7 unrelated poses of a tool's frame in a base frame.
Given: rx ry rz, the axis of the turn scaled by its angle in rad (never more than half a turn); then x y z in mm.
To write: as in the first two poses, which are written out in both.
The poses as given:
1: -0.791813, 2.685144, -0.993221, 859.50, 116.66, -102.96
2: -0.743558, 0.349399, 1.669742, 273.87, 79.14, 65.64
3: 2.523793, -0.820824, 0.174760, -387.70, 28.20, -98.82
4: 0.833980, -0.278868, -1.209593, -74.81, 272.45, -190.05
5: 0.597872, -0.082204, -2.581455, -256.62, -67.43, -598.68
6: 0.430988, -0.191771, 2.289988, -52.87, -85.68, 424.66
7: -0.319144, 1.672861, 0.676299, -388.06, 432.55, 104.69
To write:
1: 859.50, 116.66, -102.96, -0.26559, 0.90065, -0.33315, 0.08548
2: 273.87, 79.14, 65.64, -0.32041, 0.15056, 0.71951, 0.59747
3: -387.70, 28.20, -98.82, 0.92150, -0.29970, 0.06381, 0.23864
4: -74.81, 272.45, -190.05, 0.37921, -0.12680, -0.54999, 0.73323
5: -256.62, -67.43, -598.68, 0.21877, -0.03008, -0.94460, 0.24281
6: -52.87, -85.68, 424.66, 0.16966, -0.07549, 0.90145, 0.39104
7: -388.06, 432.55, 104.69, -0.13817, 0.72422, 0.29279, 0.60884
